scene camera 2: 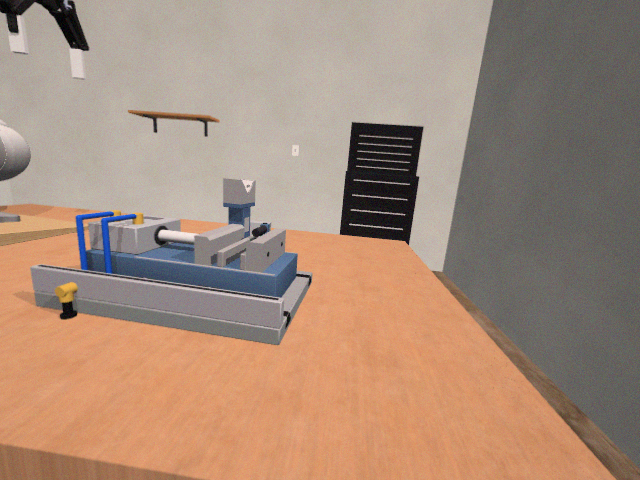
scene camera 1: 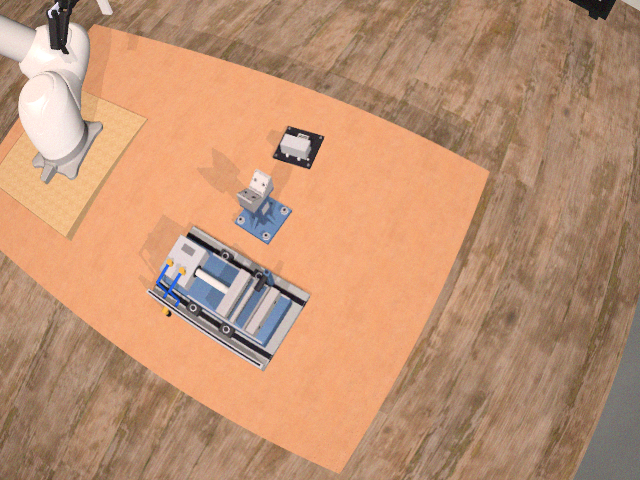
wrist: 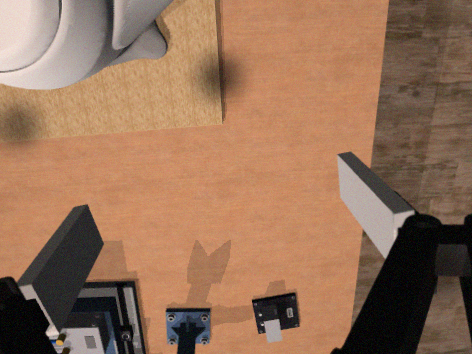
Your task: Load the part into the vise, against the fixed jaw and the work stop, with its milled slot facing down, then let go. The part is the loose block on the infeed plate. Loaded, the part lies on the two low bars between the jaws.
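Places are measured from the arm's base along level axes (x ahead, y left, z up), in millimetres.
Where they show: gripper, fingertip midpoint: [scene camera 2: 53, 67] [scene camera 1: 90, 35] [wrist: 216, 200]; arm's base, link origin: [scene camera 1: 67, 146].
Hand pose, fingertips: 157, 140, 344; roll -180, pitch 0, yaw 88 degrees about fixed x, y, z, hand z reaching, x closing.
Note:
Things, the pixels of their centre, and the offset from my fingertips, as dx, dy, dz.
- part, body centre: [scene camera 1: 295, 146] [wrist: 271, 323] [scene camera 2: 259, 229] +476, +0, -346
- black infeed plate, body centre: [scene camera 1: 298, 147] [wrist: 276, 313] +476, +14, -370
- vise, body centre: [scene camera 2: 198, 260] [scene camera 1: 221, 292] +444, -366, -324
- black-tipped work stop, body centre: [scene camera 2: 259, 231] [scene camera 1: 261, 283] +523, -331, -284
- yellow fitting, body centre: [scene camera 2: 66, 289] [scene camera 1: 164, 310] +329, -445, -342
The part [scene camera 1: 295, 146] [wrist: 273, 330], a light grey block, lies on the black infeed plate [scene camera 1: 316, 144] [wrist: 276, 305]; its slot cannot be made out. The vise [scene camera 1: 277, 318] [scene camera 2: 191, 268] is blue and grey. Its fixed jaw [scene camera 1: 263, 310] [scene camera 2: 266, 251] stands apart from the movable jaw [scene camera 1: 233, 293] [scene camera 2: 219, 245], with low bars between them and no part there. The black-tipped work stop [scene camera 1: 260, 282] [scene camera 2: 260, 229] is at the far end of the jaw gap. My gripper [scene camera 1: 85, 27] [scene camera 2: 48, 56] [wrist: 216, 200] is open and empty, high above the table near the arm's base, far from the part.
A blue stand [scene camera 1: 263, 219] [wrist: 188, 327] with a grey angled head stands between the infeed plate and the vise. Two blue bent pipes [scene camera 1: 173, 284] [scene camera 2: 107, 245] rise at the vise's spindle end. A yellow fitting [scene camera 1: 165, 311] [scene camera 2: 66, 292] is beside its long side.

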